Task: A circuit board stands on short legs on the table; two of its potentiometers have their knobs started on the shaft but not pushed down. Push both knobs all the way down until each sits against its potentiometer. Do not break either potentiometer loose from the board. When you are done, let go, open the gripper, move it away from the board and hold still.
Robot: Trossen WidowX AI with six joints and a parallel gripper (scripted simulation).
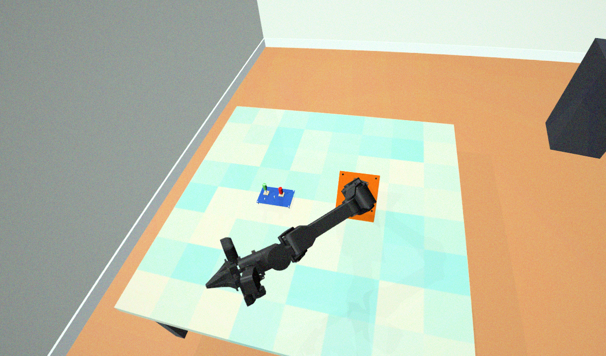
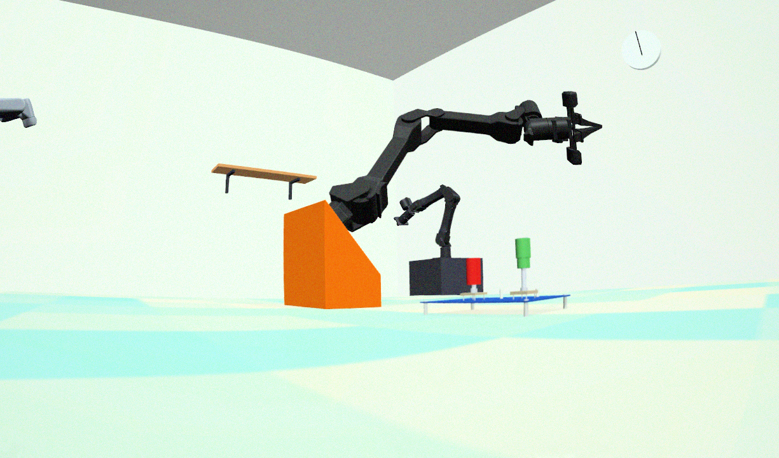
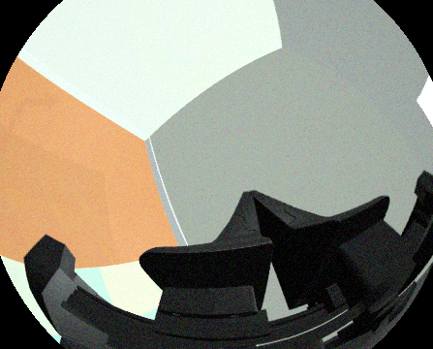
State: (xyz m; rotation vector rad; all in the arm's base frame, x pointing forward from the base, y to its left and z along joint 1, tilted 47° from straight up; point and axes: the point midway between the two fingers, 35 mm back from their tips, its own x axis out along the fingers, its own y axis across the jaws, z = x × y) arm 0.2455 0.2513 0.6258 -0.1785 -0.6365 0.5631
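My gripper tip is 600 mm to the left of the red knob, 370 mm above it and 120 mm short of it. Round my gripper tip: green knob (580 mm to the right, 340 mm below, 190 mm ahead).
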